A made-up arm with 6 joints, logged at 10 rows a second.
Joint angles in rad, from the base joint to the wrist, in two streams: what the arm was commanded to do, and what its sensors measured. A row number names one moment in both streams.
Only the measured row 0 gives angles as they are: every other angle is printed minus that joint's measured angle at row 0.
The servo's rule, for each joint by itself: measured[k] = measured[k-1] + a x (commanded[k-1-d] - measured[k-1]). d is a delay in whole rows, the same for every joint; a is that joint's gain. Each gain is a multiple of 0.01, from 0.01 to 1. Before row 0 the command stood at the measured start. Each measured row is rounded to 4 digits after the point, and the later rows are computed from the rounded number. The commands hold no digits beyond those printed.
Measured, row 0:
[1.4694, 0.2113, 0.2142, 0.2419, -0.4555, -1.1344]
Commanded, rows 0 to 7:
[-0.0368, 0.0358, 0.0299, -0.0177, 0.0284, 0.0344]
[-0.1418, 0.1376, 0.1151, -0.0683, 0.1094, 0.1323]
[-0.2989, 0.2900, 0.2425, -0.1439, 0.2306, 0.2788]
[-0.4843, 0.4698, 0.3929, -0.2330, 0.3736, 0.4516]
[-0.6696, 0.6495, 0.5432, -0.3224, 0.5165, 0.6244]
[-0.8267, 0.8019, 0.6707, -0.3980, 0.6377, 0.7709]
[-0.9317, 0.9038, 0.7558, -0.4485, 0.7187, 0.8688]
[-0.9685, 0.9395, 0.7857, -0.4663, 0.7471, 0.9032]
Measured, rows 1 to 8:
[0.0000, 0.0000, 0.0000, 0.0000, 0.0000, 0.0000]
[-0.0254, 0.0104, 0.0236, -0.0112, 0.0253, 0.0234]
[-0.1057, 0.0473, 0.0959, -0.0472, 0.1001, 0.0975]
[-0.2390, 0.1177, 0.2117, -0.1081, 0.2162, 0.2208]
[-0.4083, 0.2198, 0.3548, -0.1868, 0.3563, 0.3777]
[-0.5886, 0.3444, 0.5036, -0.2722, 0.4989, 0.5455]
[-0.7529, 0.4771, 0.6356, -0.3515, 0.6224, 0.6988]
[-0.8763, 0.6008, 0.7306, -0.4126, 0.7081, 0.8144]
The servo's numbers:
d 1
a 0.69 0.29 0.79 0.63 0.89 0.68

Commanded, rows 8 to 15:
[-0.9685, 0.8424, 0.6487, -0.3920, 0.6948, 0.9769]
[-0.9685, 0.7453, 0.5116, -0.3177, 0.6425, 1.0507]
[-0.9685, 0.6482, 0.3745, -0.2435, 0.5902, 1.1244]
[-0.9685, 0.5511, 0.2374, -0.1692, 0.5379, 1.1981]
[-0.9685, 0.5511, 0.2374, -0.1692, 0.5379, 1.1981]
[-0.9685, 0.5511, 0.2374, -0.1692, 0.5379, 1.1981]
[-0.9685, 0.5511, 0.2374, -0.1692, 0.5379, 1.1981]
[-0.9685, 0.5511, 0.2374, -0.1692, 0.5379, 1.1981]
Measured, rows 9 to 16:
[-0.9399, 0.6990, 0.7741, -0.4464, 0.7428, 0.8748]
[-0.9596, 0.7406, 0.6750, -0.4121, 0.7001, 0.9442]
[-0.9657, 0.7420, 0.5459, -0.3526, 0.6488, 1.0166]
[-0.9676, 0.7148, 0.4105, -0.2839, 0.5966, 1.0899]
[-0.9682, 0.6673, 0.2738, -0.2116, 0.5444, 1.1635]
[-0.9684, 0.6336, 0.2450, -0.1849, 0.5386, 1.1870]
[-0.9685, 0.6097, 0.2390, -0.1750, 0.5380, 1.1945]
[-0.9685, 0.5927, 0.2377, -0.1713, 0.5379, 1.1969]

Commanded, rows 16 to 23:
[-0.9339, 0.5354, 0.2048, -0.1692, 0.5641, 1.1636]
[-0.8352, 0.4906, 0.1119, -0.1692, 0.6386, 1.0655]
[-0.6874, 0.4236, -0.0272, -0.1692, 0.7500, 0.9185]
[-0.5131, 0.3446, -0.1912, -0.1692, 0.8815, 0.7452]
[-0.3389, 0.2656, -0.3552, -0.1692, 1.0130, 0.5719]
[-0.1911, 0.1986, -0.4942, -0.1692, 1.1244, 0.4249]
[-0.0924, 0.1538, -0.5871, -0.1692, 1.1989, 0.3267]
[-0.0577, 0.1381, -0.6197, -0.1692, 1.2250, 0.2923]
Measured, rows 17 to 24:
[-0.9685, 0.5806, 0.2375, -0.1700, 0.5379, 1.1977]
[-0.9446, 0.5675, 0.2117, -0.1695, 0.5612, 1.1745]
[-0.8691, 0.5452, 0.1329, -0.1693, 0.6301, 1.1004]
[-0.7437, 0.5099, 0.0064, -0.1692, 0.7368, 0.9767]
[-0.5846, 0.4620, -0.1497, -0.1692, 0.8656, 0.8193]
[-0.4151, 0.4050, -0.3120, -0.1692, 0.9968, 0.6511]
[-0.2605, 0.3451, -0.4559, -0.1692, 1.1104, 0.4973]
[-0.1445, 0.2896, -0.5595, -0.1692, 1.1892, 0.3813]

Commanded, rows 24 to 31:
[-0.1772, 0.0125, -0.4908, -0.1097, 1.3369, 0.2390]
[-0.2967, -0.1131, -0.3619, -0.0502, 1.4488, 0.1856]
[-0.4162, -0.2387, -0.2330, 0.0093, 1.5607, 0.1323]
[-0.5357, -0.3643, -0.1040, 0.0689, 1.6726, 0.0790]
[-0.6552, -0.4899, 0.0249, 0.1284, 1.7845, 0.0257]
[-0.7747, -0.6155, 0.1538, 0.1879, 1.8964, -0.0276]
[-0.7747, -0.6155, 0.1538, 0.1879, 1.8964, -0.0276]
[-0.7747, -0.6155, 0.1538, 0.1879, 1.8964, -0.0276]
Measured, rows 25 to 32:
[-0.0846, 0.2457, -0.6071, -0.1692, 1.2211, 0.3208]
[-0.1485, 0.1781, -0.5152, -0.1317, 1.3242, 0.2652]
[-0.2508, 0.0937, -0.3941, -0.0804, 1.4351, 0.2111]
[-0.3649, -0.0027, -0.2668, -0.0239, 1.5469, 0.1575]
[-0.4828, -0.1076, -0.1382, 0.0346, 1.6588, 0.1041]
[-0.6018, -0.2185, -0.0094, 0.0937, 1.7707, 0.0508]
[-0.7211, -0.3336, 0.1195, 0.1530, 1.8826, -0.0025]
[-0.7581, -0.4154, 0.1466, 0.1750, 1.8949, -0.0196]

